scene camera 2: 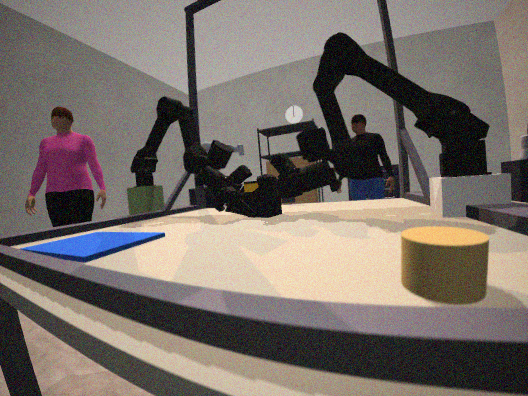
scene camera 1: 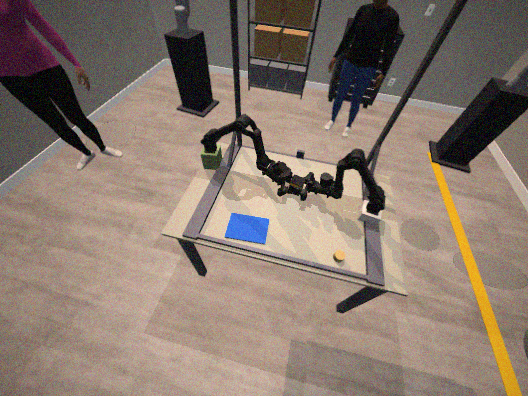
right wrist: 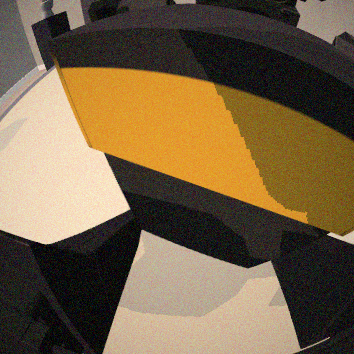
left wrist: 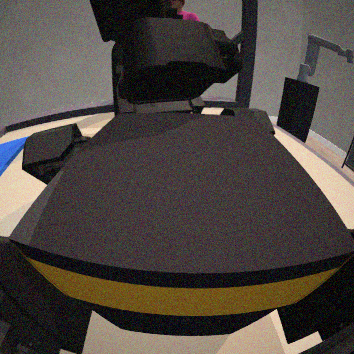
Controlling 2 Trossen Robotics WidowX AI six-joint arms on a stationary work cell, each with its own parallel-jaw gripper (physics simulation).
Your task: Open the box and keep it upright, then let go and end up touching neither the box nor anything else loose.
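Pixels of known places: left gripper, fingertip midpoint: (scene camera 2: pixel 256 195) (scene camera 1: pixel 293 183) (right wrist: pixel 226 176) (left wrist: pixel 181 198); right gripper, fingertip midpoint: (scene camera 2: pixel 260 214) (scene camera 1: pixel 292 188) (right wrist: pixel 203 217); left arm's base, link origin: (scene camera 1: pixel 372 209); right arm's base, link origin: (scene camera 1: pixel 210 149).
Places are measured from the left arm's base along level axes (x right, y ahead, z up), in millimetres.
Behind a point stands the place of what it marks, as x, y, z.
The dark box (scene camera 1: pixel 297 184) {-24, 427, 25} (scene camera 2: pixel 251 187) {-25, 448, 11} (left wrist: pixel 185 200) (right wrist: pixel 175 125) looks upright near the middle of the table. A yellow band runs between its dark upper part and its dark lower part. How far its lid is open cannot be told. My left gripper (left wrist: pixel 184 311) comes from the white-based arm and is shut on the box's side nearest it. My right gripper (right wrist: pixel 203 217) {9, 450, -64} comes from the green-based arm and is shut on the opposite side, low on the box. The far ends of the fingers are partly hidden by the box.
A flat blue square (scene camera 1: pixel 247 228) {-352, 586, -59} (scene camera 2: pixel 100 244) {-352, 531, -59} (left wrist: pixel 9 152) {-295, 627, -59} lies near the front left of the table in scene camera 1. A short yellow cylinder (scene camera 1: pixel 339 256) {-325, 114, -32} (scene camera 2: pixel 444 265) {-340, 116, -44} stands near the front right. Dark rails edge the table, and upright posts rise behind. Both wrists are close together over the box.
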